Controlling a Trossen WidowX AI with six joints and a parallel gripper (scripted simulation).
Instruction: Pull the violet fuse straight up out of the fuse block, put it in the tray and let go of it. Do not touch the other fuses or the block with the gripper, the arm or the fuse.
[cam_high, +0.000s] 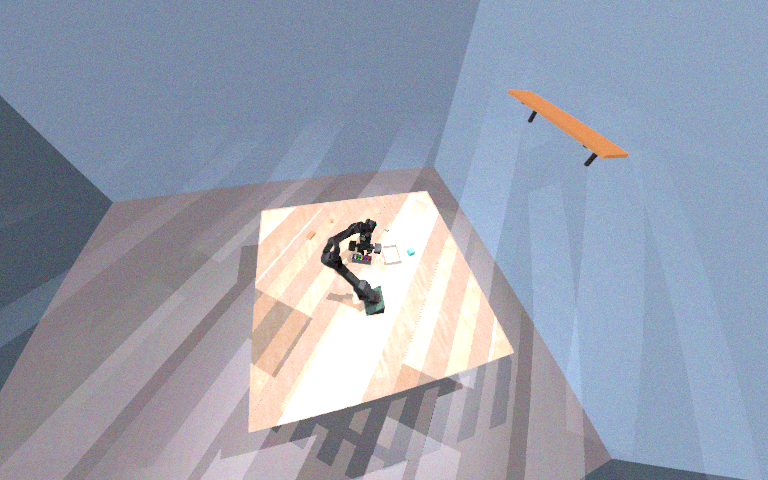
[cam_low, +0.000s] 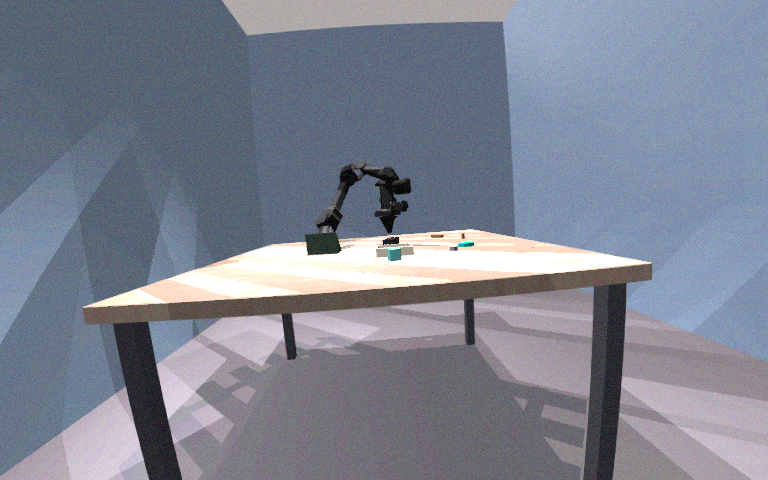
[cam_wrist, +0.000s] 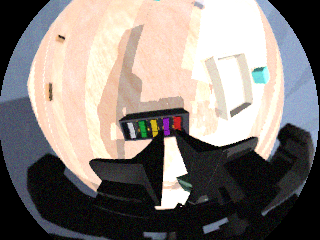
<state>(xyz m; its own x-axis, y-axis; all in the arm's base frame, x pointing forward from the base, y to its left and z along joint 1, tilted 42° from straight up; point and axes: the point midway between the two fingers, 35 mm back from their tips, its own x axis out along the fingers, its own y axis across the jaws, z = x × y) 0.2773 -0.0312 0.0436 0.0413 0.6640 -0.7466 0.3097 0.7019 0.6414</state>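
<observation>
Right now the white tray is 1 cm ahead of my gripper tip, 17 cm to the right of it and 6 cm below it. Also, from my gripper tip: teal block (30 cm to the right, 5 cm below).
</observation>
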